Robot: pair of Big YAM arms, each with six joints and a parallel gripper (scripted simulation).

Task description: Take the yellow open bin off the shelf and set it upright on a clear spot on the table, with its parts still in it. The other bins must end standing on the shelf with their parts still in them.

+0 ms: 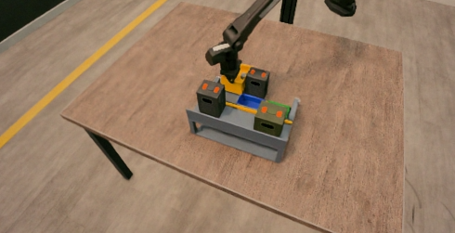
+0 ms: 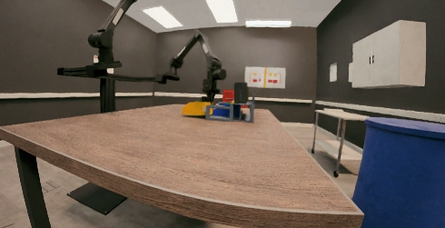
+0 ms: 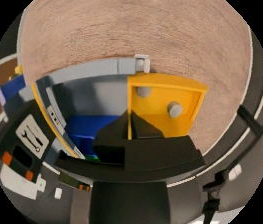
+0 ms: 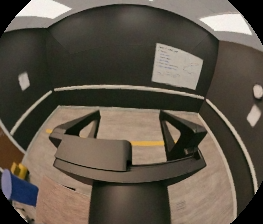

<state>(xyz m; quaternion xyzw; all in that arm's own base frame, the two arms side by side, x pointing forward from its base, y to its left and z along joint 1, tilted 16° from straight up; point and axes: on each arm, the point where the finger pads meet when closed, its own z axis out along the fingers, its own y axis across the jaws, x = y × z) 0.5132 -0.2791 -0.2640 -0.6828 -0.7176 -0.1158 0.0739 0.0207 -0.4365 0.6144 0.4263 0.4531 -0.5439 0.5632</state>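
Now: left hand 8 cm past the yellow open bin, 3 cm above it and 1 cm to the left of it. The rest, counted from my left hand: grey shelf: 12 cm to the left, 11 cm ahead, 2 cm below; then dark lidded bin: 10 cm to the left, 6 cm behind, 2 cm below.
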